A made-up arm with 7 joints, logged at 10 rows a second.
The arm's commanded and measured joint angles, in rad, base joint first. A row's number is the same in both.
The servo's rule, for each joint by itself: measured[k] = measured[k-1] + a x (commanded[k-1-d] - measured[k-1]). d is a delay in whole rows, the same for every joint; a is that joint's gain. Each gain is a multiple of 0.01, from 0.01 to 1. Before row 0 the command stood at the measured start. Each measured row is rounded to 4 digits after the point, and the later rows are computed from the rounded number. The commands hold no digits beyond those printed.
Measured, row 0:
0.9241 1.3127 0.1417 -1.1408 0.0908 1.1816 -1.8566
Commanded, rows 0 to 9:
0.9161 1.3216 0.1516 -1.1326 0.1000 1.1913 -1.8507
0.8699 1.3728 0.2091 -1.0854 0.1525 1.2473 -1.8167
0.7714 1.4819 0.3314 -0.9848 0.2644 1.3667 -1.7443
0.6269 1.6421 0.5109 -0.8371 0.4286 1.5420 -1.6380
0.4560 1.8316 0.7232 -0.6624 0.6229 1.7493 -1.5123
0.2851 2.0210 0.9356 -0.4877 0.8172 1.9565 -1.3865
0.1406 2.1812 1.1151 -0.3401 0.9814 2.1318 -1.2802
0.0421 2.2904 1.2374 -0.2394 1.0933 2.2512 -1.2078
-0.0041 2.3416 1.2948 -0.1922 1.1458 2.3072 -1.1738
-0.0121 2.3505 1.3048 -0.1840 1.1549 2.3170 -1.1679
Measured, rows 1 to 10:
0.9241 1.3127 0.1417 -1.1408 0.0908 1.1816 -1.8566
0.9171 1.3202 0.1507 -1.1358 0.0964 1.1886 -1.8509
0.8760 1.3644 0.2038 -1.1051 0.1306 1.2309 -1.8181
0.7850 1.4631 0.3199 -1.0317 0.2122 1.3287 -1.7473
0.6475 1.6135 0.4937 -0.9130 0.3442 1.4823 -1.6424
0.4809 1.7967 0.7025 -0.7601 0.5142 1.6745 -1.5175
0.3106 1.9851 0.9146 -0.5939 0.6990 1.8775 -1.3917
0.1627 2.1498 1.0971 -0.4391 0.8713 2.0606 -1.2847
0.0578 2.2679 1.2248 -0.3173 1.0067 2.1978 -1.2109
0.0039 2.3298 1.2885 -0.2410 1.0916 2.2766 -1.1753
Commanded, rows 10 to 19:
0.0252 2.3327 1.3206 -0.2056 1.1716 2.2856 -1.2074
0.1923 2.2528 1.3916 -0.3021 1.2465 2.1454 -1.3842
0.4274 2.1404 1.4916 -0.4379 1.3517 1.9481 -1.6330
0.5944 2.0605 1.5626 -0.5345 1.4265 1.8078 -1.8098
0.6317 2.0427 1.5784 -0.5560 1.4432 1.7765 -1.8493
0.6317 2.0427 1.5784 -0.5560 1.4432 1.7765 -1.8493
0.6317 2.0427 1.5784 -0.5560 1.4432 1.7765 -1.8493
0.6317 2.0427 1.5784 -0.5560 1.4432 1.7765 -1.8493
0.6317 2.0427 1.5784 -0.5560 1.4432 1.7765 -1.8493
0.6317 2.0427 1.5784 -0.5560 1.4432 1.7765 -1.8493
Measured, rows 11 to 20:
-0.0100 2.3472 1.3033 -0.2062 1.1302 2.3057 -1.1682
0.0206 2.3350 1.3190 -0.2058 1.1555 2.2912 -1.2058
0.1700 2.2660 1.3851 -0.2645 1.2110 2.1862 -1.3771
0.3939 2.1605 1.4820 -0.3703 1.2968 2.0148 -1.6228
0.5683 2.0765 1.5553 -0.4705 1.3759 1.8658 -1.8023
0.6235 2.0481 1.5763 -0.5227 1.4170 1.8015 -1.8474
0.6306 2.0436 1.5782 -0.5430 1.4330 1.7835 -1.8492
0.6316 2.0428 1.5784 -0.5509 1.4392 1.7785 -1.8493
0.6317 2.0427 1.5784 -0.5540 1.4416 1.7771 -1.8493
0.6317 2.0427 1.5784 -0.5552 1.4426 1.7767 -1.8493

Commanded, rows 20 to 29:
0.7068 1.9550 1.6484 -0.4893 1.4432 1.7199 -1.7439
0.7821 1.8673 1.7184 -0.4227 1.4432 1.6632 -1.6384
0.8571 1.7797 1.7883 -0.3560 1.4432 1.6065 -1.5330
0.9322 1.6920 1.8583 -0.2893 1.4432 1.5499 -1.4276
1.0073 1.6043 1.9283 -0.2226 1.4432 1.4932 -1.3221
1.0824 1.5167 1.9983 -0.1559 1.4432 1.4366 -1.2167
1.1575 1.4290 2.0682 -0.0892 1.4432 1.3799 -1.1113
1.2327 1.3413 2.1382 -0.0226 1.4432 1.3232 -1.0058
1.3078 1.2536 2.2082 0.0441 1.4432 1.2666 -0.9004
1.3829 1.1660 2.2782 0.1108 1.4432 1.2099 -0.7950
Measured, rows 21 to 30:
0.6317 2.0427 1.5784 -0.5557 1.4430 1.7766 -1.8493
0.6970 1.9690 1.6421 -0.5152 1.4431 1.7358 -1.7481
0.7710 1.8836 1.7115 -0.4588 1.4432 1.6835 -1.6428
0.8459 1.7963 1.7814 -0.3961 1.4432 1.6281 -1.5374
0.9210 1.7087 1.8514 -0.3310 1.4432 1.5718 -1.4320
0.9961 1.6210 1.9214 -0.2649 1.4432 1.5152 -1.3265
1.0712 1.5334 1.9914 -0.1984 1.4432 1.4586 -1.2211
1.1463 1.4457 2.0613 -0.1318 1.4432 1.4019 -1.1157
1.2215 1.3580 2.1313 -0.0652 1.4432 1.3452 -1.0102
1.2966 1.2703 2.2013 0.0015 1.4432 1.2886 -0.9048

